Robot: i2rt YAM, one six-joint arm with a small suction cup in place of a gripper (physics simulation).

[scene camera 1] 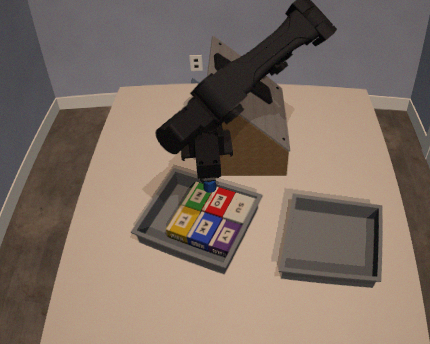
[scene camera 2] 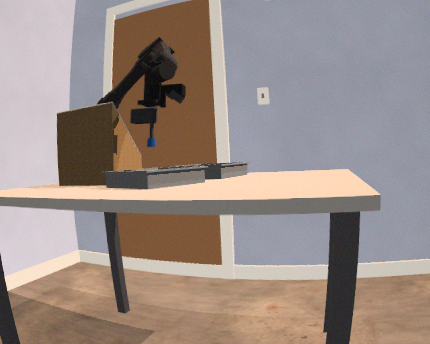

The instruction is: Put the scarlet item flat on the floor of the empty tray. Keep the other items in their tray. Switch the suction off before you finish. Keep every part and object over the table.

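Frame: origin at the arm's base, x ahead, y right, z down, level; centimetres.
Seen in the pictures: hand at its tool point: (scene camera 1: 210, 187) (scene camera 2: 151, 146); arm's base at its link origin: (scene camera 2: 92, 129).
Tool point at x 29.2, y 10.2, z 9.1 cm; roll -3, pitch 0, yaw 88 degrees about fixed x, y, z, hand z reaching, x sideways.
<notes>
Pixels of each thing's middle, then the offset from my tool point to it. Level surfaces: height alone.
- red box at the middle of its body: (scene camera 1: 219, 206) dx -2.2, dy -1.7, dz +9.6 cm
- left tray at the middle of its body: (scene camera 1: 198, 220) (scene camera 2: 154, 177) dx +1.9, dy +3.6, dz +9.4 cm
- empty tray at the middle of its body: (scene camera 1: 334, 241) (scene camera 2: 210, 170) dx +12.0, dy -28.8, dz +9.4 cm
- green box at the middle of its body: (scene camera 1: 198, 200) dx -4.7, dy +3.3, dz +9.9 cm
- white box at the middle of its body: (scene camera 1: 239, 212) dx +0.3, dy -6.6, dz +9.6 cm
- yellow box at the middle of its body: (scene camera 1: 184, 224) dx +2.7, dy +7.0, dz +9.9 cm
- blue box at the middle of its body: (scene camera 1: 204, 231) dx +5.2, dy +2.0, dz +9.8 cm
- purple box at the middle of its body: (scene camera 1: 226, 239) dx +7.6, dy -2.9, dz +10.0 cm
- table at its surface level: dz +11.9 cm
The scarlet item, a red box (scene camera 1: 220, 202) with a white label "RO", lies in the back row of the left tray (scene camera 1: 176, 258) (scene camera 2: 176, 178), between a green box and a white box. The empty tray (scene camera 1: 330, 276) (scene camera 2: 234, 171) is at the right in scene camera 1. My suction cup (scene camera 1: 209, 186) (scene camera 2: 151, 142) is blue and open, with nothing on it. In scene camera 2 it hangs clear above the trays; in scene camera 1 it overlaps the seam between the green and red boxes. The boxes are hidden by the tray wall in scene camera 2.
In the same tray lie the green box (scene camera 1: 196, 198), white box (scene camera 1: 241, 207), yellow box (scene camera 1: 183, 224), blue box (scene camera 1: 205, 231) and purple box (scene camera 1: 226, 236), packed closely. The wooden arm mount (scene camera 1: 260, 157) (scene camera 2: 85, 145) stands behind the trays on the table (scene camera 1: 200, 305) (scene camera 2: 300, 187).
</notes>
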